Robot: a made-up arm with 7 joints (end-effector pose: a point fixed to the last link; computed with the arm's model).
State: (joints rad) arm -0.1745 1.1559 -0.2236 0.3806 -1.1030 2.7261 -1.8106
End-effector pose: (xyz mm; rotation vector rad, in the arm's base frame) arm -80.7 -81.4 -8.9 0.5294 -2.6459 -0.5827
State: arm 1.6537 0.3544 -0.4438 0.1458 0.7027 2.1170 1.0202
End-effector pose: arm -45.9 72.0 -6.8 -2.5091 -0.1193 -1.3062
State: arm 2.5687 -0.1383 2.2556 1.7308 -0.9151 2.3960 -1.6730
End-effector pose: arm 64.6 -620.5 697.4 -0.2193 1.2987 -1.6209
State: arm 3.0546 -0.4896 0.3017 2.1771 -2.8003 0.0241 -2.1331
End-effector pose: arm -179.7 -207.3 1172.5 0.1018 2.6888 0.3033
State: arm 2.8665 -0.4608 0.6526 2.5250 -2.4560 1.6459 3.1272
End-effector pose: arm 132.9 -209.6 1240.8 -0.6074 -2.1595 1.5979
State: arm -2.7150 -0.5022 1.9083 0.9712 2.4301 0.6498 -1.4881
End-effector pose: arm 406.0 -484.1 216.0 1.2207 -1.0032 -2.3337
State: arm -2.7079 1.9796 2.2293 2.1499 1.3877 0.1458 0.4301
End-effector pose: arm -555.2 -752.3 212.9 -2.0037 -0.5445 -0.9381
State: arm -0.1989 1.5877 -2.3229 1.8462 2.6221 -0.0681 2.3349
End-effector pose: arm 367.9 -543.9 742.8 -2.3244 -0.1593 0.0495
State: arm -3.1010 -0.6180 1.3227 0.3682 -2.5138 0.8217 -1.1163
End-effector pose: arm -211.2 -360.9 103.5 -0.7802 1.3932 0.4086
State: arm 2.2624 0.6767 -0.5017 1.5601 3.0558 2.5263 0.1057
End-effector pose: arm -298.9 719.9 364.6 -0.6937 2.6779 0.4953
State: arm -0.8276 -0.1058 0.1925 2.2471 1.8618 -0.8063 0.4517
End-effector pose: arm 198.1 -282.9 1068.0 -1.9296 0.2508 0.3238
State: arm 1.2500 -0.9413 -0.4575 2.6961 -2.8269 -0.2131 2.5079
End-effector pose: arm -120.8 -546.0 1094.3 -2.5077 1.3388 0.3779
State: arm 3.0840 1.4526 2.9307 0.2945 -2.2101 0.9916 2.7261
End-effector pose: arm 322.0 -66.6 575.4 -1.6540 1.7610 1.4454
